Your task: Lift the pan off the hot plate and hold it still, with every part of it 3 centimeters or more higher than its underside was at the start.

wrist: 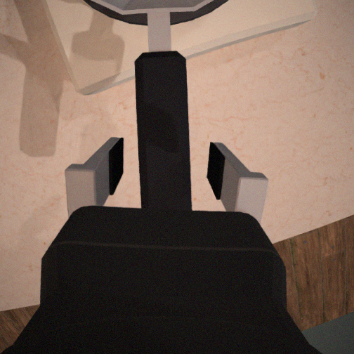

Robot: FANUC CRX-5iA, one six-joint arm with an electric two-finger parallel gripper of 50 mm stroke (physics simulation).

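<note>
The pan [155, 4] shows in part at the top edge of the wrist view, grey with an angular rim. A dark round edge shows under it, above the cream slab of the hot plate [245, 25]. The pan's grey neck leads down into a long black handle [162, 95] that points toward the gripper body. My gripper [165, 157] is open, with one finger to the left and one to the right of the handle in this view. A gap shows on each side. The handle's near end is hidden behind the gripper body, and the height of the fingertips relative to it is unclear.
A pale, pink-veined table top [280, 125] lies below. Its front edge meets a brown wooden surface [320, 265] at the lower right and lower left. A dark green-grey surface [335, 332] shows at the bottom right corner. Shadows fall at the upper left.
</note>
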